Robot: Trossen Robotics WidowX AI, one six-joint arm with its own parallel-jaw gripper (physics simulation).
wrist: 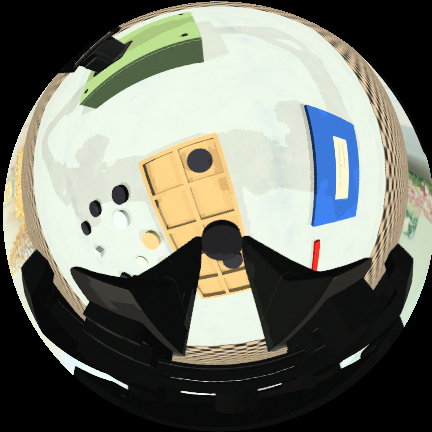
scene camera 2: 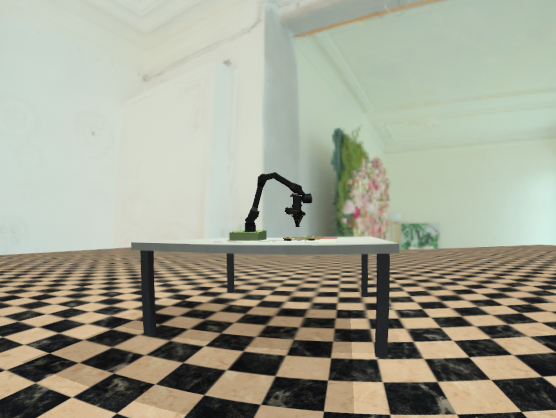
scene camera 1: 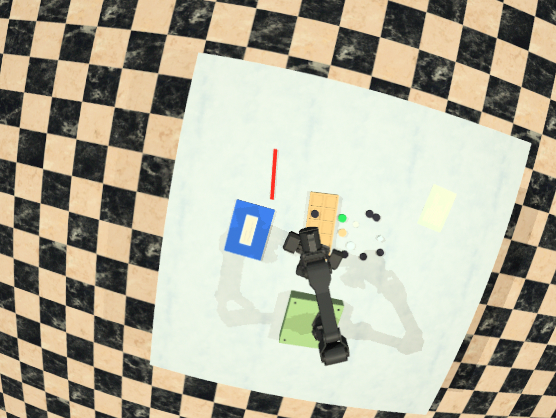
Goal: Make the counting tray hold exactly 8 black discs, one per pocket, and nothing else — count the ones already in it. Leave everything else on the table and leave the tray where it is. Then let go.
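Observation:
The tan counting tray (scene camera 1: 330, 205) (wrist: 212, 195) has two columns of pockets. One black disc (wrist: 199, 160) lies in the corner pocket nearest the arm's base. Another black disc (scene camera 1: 314, 214) (wrist: 232, 260) lies further along, in the column on the blue block's side; the held disc partly covers it in the wrist view. My gripper (scene camera 2: 297, 225) (wrist: 221, 241) is shut on a black disc (wrist: 221, 235), held above the tray. Loose black discs (scene camera 1: 369, 213) (scene camera 1: 376, 217) (scene camera 1: 380, 252) (scene camera 1: 363, 256) (wrist: 120, 194) (wrist: 95, 208) (wrist: 86, 228) lie on the table beside the tray. The arm hides part of the tray in scene camera 1.
Beside the tray lie a green disc (scene camera 1: 342, 218), a tan disc (scene camera 1: 342, 233) (wrist: 151, 240), a white disc (scene camera 1: 351, 245) (wrist: 121, 218), and small pale pieces (scene camera 1: 356, 224) (scene camera 1: 380, 238). Opposite are a blue block (scene camera 1: 230, 240) (wrist: 327, 200) and red stick (scene camera 1: 273, 175) (wrist: 316, 255). A pale yellow sheet (scene camera 1: 437, 208) lies further off.

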